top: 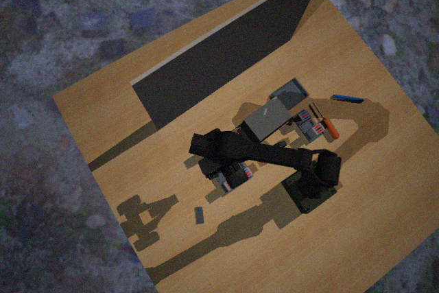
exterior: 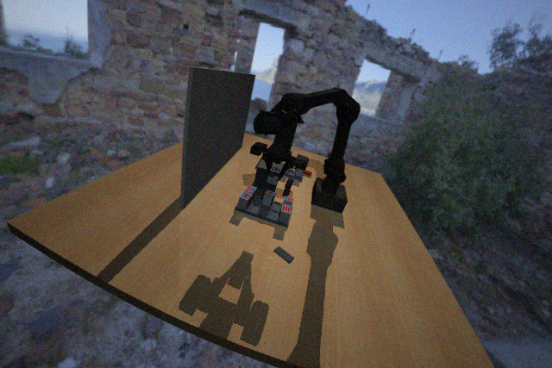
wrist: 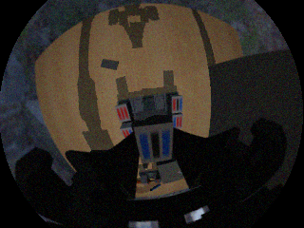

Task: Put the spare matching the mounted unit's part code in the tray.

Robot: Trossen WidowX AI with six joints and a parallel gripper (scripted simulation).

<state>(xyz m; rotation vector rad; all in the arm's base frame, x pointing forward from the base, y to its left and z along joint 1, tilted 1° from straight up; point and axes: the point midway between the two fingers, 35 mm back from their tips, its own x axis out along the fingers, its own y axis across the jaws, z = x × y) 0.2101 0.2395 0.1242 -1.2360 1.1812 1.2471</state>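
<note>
Now: the tray 140 mm ahead of my gripper tip, 400 mm to the right of it and 150 mm below it. Round my gripper tip: grey mounted unit 70 mm ahead, 220 mm to the right, 100 mm below; then dark rack 10 mm ahead, 20 mm to the right, 150 mm below; then hex key 120 mm behind, 150 mm to the left, 150 mm below.
</note>
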